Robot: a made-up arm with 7 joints.
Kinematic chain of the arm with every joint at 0, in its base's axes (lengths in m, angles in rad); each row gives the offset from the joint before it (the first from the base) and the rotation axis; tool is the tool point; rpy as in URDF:
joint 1: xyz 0 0 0.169 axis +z
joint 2: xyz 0 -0.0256 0.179 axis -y
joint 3: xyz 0 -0.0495 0.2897 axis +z
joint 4: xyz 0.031 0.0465 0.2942 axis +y
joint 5: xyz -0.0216 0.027 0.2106 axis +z
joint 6: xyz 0 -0.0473 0.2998 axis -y
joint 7: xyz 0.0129 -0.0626 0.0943 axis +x
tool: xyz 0 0 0 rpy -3.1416 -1.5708 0
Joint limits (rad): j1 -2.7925..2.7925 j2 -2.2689..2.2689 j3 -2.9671..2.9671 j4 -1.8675..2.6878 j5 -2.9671..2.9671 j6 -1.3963..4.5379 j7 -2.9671..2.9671
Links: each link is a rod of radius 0.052 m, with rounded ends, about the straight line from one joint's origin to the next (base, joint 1, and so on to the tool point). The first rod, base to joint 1, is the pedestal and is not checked.
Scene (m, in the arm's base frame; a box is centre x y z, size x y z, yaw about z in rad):
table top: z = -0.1
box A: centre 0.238 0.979 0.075 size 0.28 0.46 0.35 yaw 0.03
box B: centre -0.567 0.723 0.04 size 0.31 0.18 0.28 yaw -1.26
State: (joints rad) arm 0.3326 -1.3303 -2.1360 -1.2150 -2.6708 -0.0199 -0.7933
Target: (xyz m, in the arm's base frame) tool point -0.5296 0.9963 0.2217
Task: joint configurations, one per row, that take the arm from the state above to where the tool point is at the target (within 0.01 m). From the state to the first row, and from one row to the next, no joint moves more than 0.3 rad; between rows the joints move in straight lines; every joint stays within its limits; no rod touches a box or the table.
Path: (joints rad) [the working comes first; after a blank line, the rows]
Joints at the target: 1.9222 -1.4478 -1.9029 -0.4676 -2.7530 0.0835 -0.7933
Straight joint move there: touches box A.

1: 0.5725 -1.2507 -2.1092 -0.9684 -2.7341 0.0939 -0.8047
2: 0.8124 -1.1710 -2.0824 -0.7217 -2.7974 0.2076 -0.8160
3: 1.0523 -1.0914 -2.0556 -0.4751 -2.8608 0.3214 -0.8274
4: 1.3422 -1.2102 -2.0047 -0.4726 -2.8248 0.2421 -0.8160
5: 1.6322 -1.3290 -1.9538 -0.4701 -2.7889 0.1628 -0.8047
6: 1.9222 -1.4478 -1.9029 -0.4676 -2.7530 0.0835 -0.7933

